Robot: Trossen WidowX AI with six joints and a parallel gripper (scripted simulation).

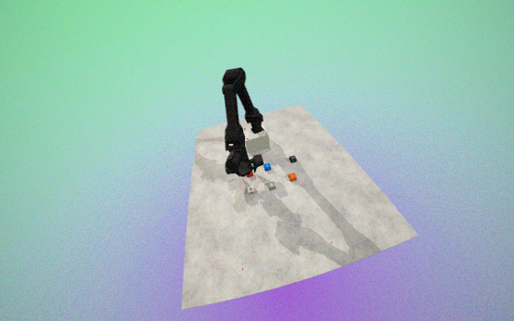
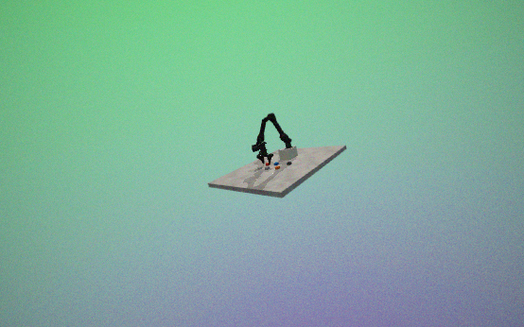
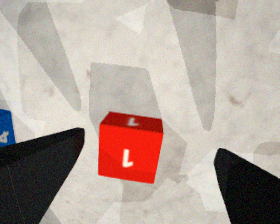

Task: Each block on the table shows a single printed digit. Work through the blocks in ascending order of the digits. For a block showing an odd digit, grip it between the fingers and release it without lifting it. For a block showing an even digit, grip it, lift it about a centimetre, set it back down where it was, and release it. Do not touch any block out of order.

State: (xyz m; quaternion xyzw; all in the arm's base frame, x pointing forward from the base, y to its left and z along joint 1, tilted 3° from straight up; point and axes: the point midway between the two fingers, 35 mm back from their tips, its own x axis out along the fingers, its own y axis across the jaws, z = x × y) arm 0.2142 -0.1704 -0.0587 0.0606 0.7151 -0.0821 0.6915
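Now: the red block 10 mm to the left of my gripper tip. The rest, counted from my gripper tip: white block (100 mm ahead, 20 mm to the right); then grey block (130 mm ahead, 80 mm to the left); then blue block (110 mm to the left, 10 mm ahead).
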